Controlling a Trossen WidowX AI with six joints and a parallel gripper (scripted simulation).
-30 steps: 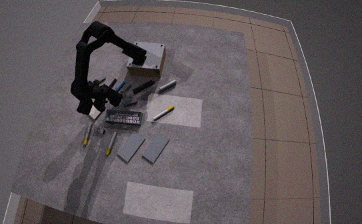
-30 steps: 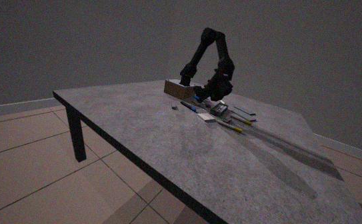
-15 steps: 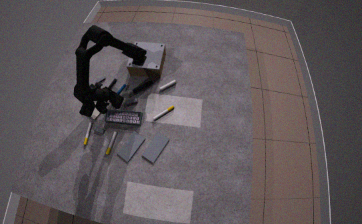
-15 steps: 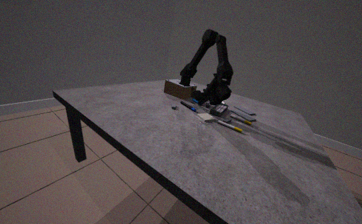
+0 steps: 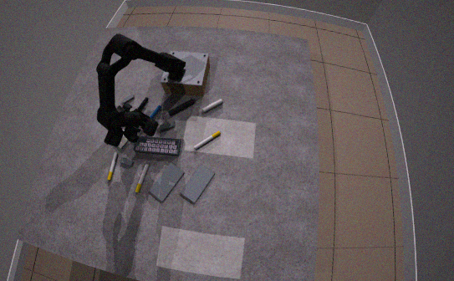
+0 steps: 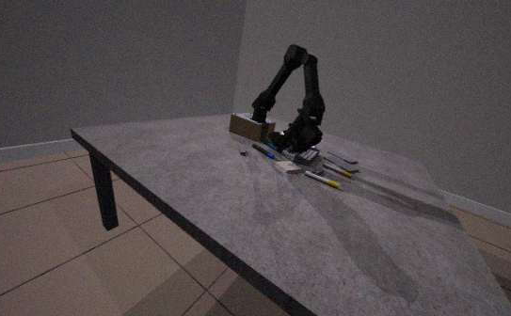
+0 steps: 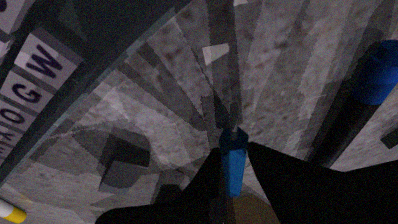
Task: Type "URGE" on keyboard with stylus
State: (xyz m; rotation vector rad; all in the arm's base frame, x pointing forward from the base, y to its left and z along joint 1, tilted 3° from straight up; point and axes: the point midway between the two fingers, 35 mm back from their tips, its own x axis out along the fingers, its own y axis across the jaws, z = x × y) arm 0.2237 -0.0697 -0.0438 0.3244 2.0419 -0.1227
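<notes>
Now: gripper tip right at the blue stylus. Round my gripper tip: pale pad: 12 cm ahead, 10 cm to the right, 1 cm below; grey block: 21 cm ahead, 3 cm to the right.
</notes>
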